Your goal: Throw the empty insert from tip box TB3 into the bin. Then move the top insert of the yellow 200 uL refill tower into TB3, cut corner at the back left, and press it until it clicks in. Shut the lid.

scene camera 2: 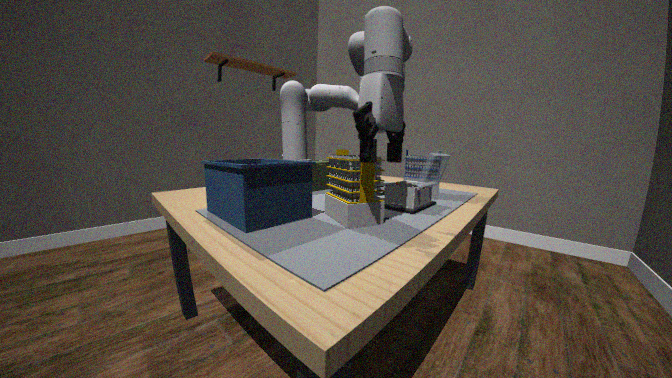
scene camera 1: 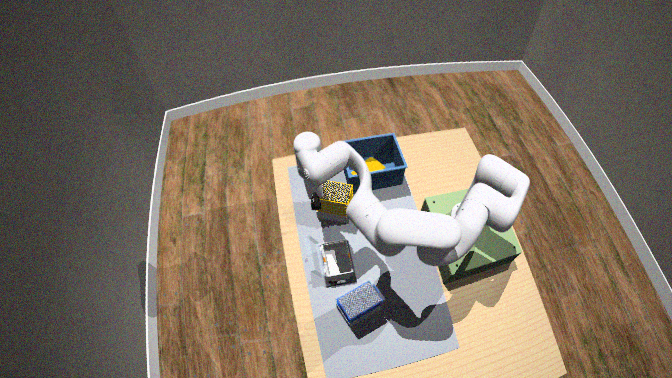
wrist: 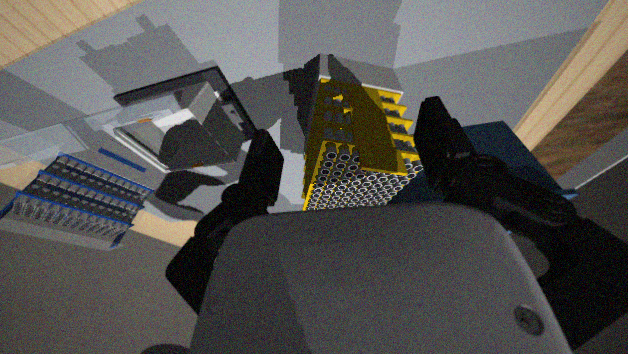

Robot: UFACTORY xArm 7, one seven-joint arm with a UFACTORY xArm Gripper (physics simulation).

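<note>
The yellow refill tower (scene camera 1: 337,192) (scene camera 2: 344,180) (wrist: 357,187) stands upright on the mat, with stacked inserts full of tips. My gripper (scene camera 2: 381,154) (wrist: 340,132) is open and empty, above the tower; in the wrist view its fingers stand on either side of the tower, apart from it. Tip box TB3 (scene camera 2: 419,196) (wrist: 222,135) stands beside the tower, its inside free of any insert. Its clear lid (scene camera 2: 435,167) (wrist: 45,140) is open. A yellow insert (scene camera 1: 374,165) lies in the blue bin (scene camera 1: 392,177) (scene camera 2: 275,195) (wrist: 505,150).
A blue refill tower (scene camera 1: 361,302) (wrist: 85,200) stands beyond TB3, on the side away from the yellow tower. A green box (scene camera 1: 442,201) is at the arm's base. A grey mat (scene camera 1: 420,337) (scene camera 2: 325,265) lies on the wooden table. A shelf (scene camera 2: 250,66) hangs on the wall.
</note>
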